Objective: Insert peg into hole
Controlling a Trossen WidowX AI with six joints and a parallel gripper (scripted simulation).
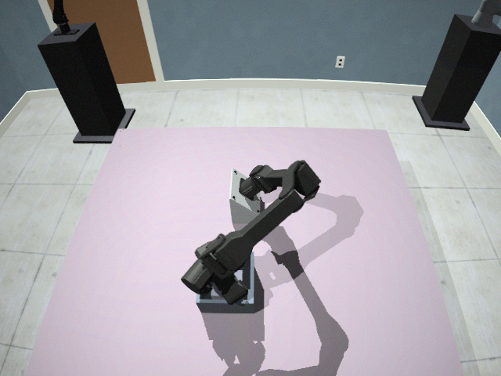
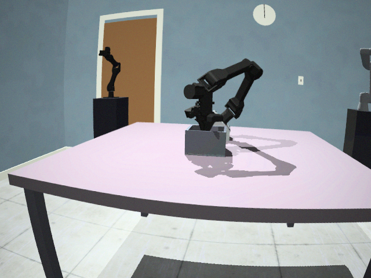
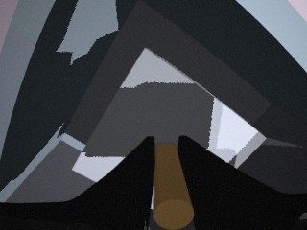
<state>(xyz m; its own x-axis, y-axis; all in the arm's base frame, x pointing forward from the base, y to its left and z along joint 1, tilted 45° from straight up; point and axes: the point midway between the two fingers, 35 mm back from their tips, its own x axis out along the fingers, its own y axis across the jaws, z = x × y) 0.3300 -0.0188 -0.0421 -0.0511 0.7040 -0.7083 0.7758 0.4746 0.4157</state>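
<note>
Right now my hand is 10 mm past the peg, 10 mm to the right of it and 30 mm above it. Round my hand: pale plate: 10 mm behind, 10 mm to the left, 50 mm below; grey box: 10 mm behind, 10 mm to the left, 70 mm below.
</note>
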